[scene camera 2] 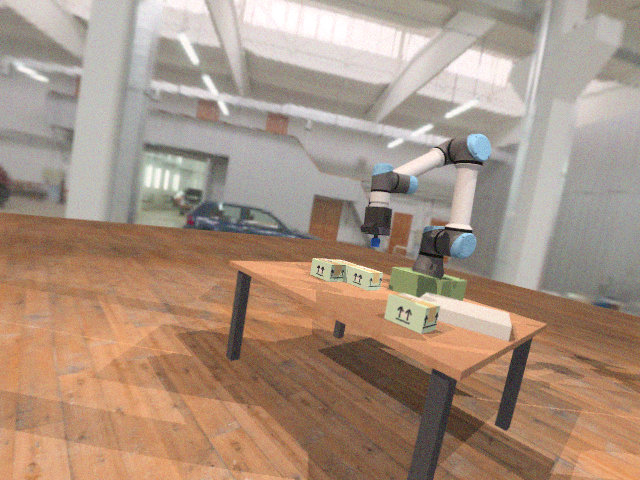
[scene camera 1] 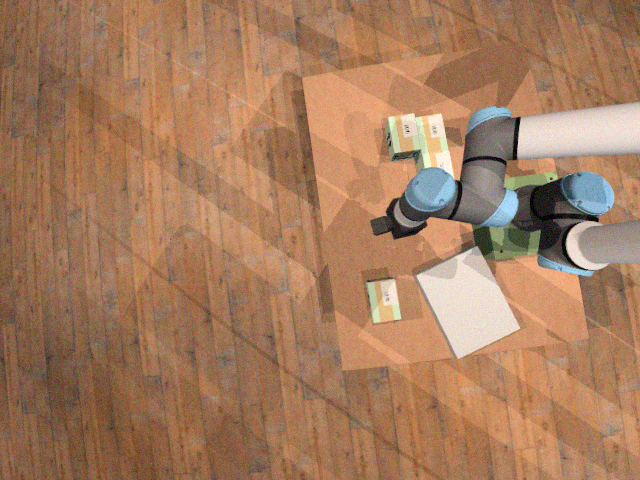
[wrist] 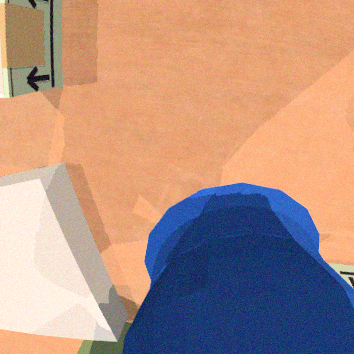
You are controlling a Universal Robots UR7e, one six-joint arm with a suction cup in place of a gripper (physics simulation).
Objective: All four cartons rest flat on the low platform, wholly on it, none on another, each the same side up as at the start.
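Frame: origin at the arm's base, x left, y ahead, z down, level; millimetres.
Seen in the pictures: end effector, tool point: (scene camera 2: 374,246) (wrist: 232,263); arm's base, origin of the base link: (scene camera 2: 427,272) (scene camera 1: 528,208).
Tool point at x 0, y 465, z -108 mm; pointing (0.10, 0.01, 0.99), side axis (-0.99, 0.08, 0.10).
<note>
Offsets run from my tool point to a thing's middle. "pt": to the spot under its first point. Level surfaces: height alone.
The low platform is a white slab {dx +285, dy -238, dz +192 mm} (scene camera 1: 470,310) (scene camera 2: 467,316) (wrist: 30,260), with no carton on it. One green-and-tan carton {dx +232, dy +54, dz +175 mm} (scene camera 1: 384,300) (scene camera 2: 408,312) (wrist: 27,37) lies flat on the table, left of the platform in scene camera 1, apart from it. Three cartons stand grouped farther up: the left one {dx -339, dy -117, dz +175 mm} (scene camera 1: 403,136) (scene camera 2: 325,269), the right one {dx -320, dy -211, dz +175 mm} (scene camera 1: 432,129), and the lower one {dx -181, dy -209, dz +175 mm} (scene camera 1: 436,161) (scene camera 2: 361,276), partly under the arm in scene camera 1. A strip of a carton {pt dx -167, dy -163, dz +205 mm} (wrist: 345,270) shows at the wrist view's right edge. My blue suction cup (scene camera 2: 375,242) (wrist: 235,215) is open, holds nothing and hangs above the table.
The wooden table {dz +216 mm} (scene camera 1: 351,341) (scene camera 2: 289,281) bears everything. The green base block (scene camera 1: 509,242) (scene camera 2: 405,281) under the arm stands beside the platform's upper corner. The arm reaches over the table from the right in scene camera 1.
</note>
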